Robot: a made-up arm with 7 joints. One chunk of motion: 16 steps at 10 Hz.
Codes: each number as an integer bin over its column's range. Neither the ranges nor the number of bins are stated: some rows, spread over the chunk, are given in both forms.
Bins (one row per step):
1: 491 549 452 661 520 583 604
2: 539 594 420 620 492 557 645
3: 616 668 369 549 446 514 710
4: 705 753 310 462 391 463 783
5: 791 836 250 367 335 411 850
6: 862 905 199 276 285 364 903
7: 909 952 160 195 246 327 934
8: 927 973 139 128 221 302 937
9: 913 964 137 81 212 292 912
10: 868 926 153 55 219 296 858
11: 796 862 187 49 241 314 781
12: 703 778 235 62 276 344 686
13: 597 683 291 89 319 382 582
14: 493 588 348 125 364 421 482
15: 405 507 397 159 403 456 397
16: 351 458 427 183 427 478 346
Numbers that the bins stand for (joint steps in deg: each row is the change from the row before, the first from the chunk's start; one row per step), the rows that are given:
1: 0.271 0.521 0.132 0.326 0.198 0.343 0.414
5: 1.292 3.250 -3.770 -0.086 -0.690 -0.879 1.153
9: 1.707 4.467 -5.953 -0.486 -1.281 -1.725 1.339
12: 0.993 2.698 -4.060 -0.513 -0.974 -1.355 0.660
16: -0.205 -0.345 -0.351 -0.344 -0.248 -0.403 -0.361
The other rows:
2: 0.434 0.949 -0.486 0.269 0.064 0.159 0.537
3: 0.696 1.652 -1.471 0.169 -0.157 -0.147 0.732
4: 0.999 2.461 -2.611 0.047 -0.421 -0.509 0.951
6: 1.534 3.906 -4.755 -0.213 -0.931 -1.213 1.312
7: 1.694 4.353 -5.509 -0.327 -1.118 -1.476 1.405
8: 1.755 4.553 -5.915 -0.421 -1.238 -1.654 1.414
10: 1.554 4.106 -5.644 -0.523 -1.248 -1.696 1.177
11: 1.309 3.497 -4.987 -0.531 -1.142 -1.568 0.945
13: 0.632 1.795 -2.978 -0.475 -0.767 -1.085 0.348
14: 0.278 0.892 -1.877 -0.425 -0.551 -0.808 0.047
15: -0.022 0.121 -0.930 -0.377 -0.364 -0.559 -0.208

